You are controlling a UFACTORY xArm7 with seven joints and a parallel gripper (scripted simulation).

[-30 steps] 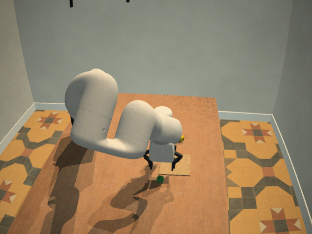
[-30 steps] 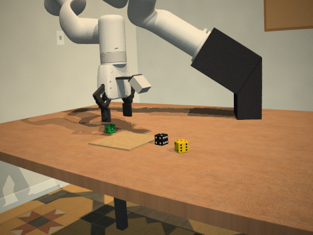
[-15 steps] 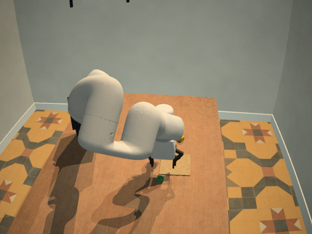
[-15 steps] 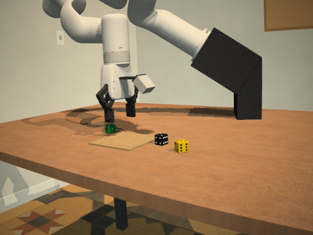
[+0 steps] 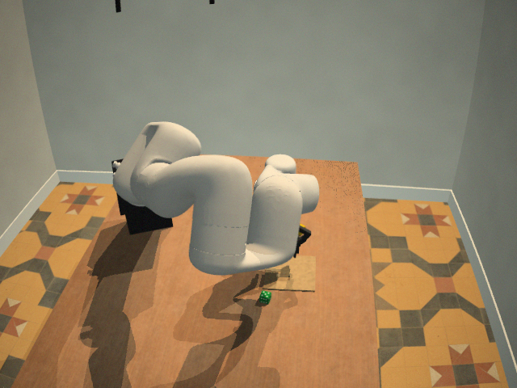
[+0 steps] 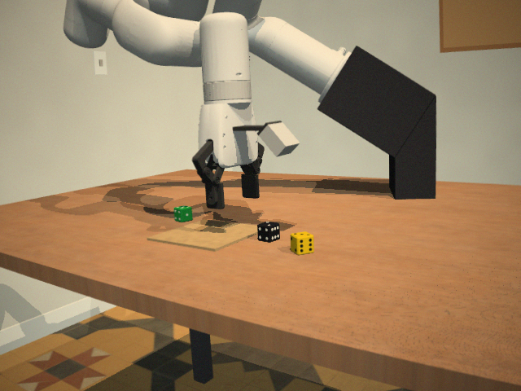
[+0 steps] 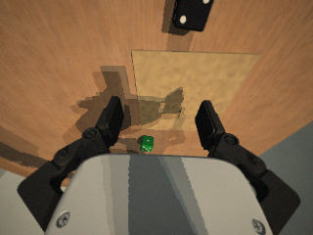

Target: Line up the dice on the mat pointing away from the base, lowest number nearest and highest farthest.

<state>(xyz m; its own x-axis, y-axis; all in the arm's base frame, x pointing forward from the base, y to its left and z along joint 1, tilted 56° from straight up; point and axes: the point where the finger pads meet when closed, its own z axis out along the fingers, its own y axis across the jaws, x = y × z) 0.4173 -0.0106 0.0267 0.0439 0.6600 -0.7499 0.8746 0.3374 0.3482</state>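
Right now my hand is 8 cm to the right of the black die, 4 cm above it and 2 cm short of it. From my hand the other things lie so: tan mat (5 cm below, 4 cm ahead, 3 cm to the right); then yellow die (15 cm to the left, 6 cm ahead, 4 cm below); then green die (14 cm to the right, 4 cm below, 3 cm behind).
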